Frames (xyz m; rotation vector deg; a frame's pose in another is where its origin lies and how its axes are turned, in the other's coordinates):
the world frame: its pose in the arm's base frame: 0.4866 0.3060 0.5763 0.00 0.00 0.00
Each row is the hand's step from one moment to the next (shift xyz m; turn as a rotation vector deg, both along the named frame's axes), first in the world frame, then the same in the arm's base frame.
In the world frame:
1: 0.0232 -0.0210 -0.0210 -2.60 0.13 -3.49
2: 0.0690 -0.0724 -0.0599 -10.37 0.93 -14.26
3: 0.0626 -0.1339 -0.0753 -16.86 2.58 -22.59
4: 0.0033 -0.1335 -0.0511 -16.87 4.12 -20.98
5: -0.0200 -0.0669 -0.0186 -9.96 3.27 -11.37
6: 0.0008 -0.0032 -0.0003 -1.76 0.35 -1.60
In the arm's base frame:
1: 0.0232 -0.0210 -0.0210 -2.60 0.13 -3.49
2: 0.0690 -0.0724 -0.0599 -10.37 0.93 -14.26
3: 0.0626 -0.1339 -0.0753 -16.86 2.58 -22.59
4: 0.0033 -0.1335 -0.0511 -16.87 4.12 -20.98
5: -0.0200 -0.0669 -0.0186 -9.96 3.27 -11.37
6: 0.0008 -0.0032 -0.0003 -1.76 0.35 -1.60

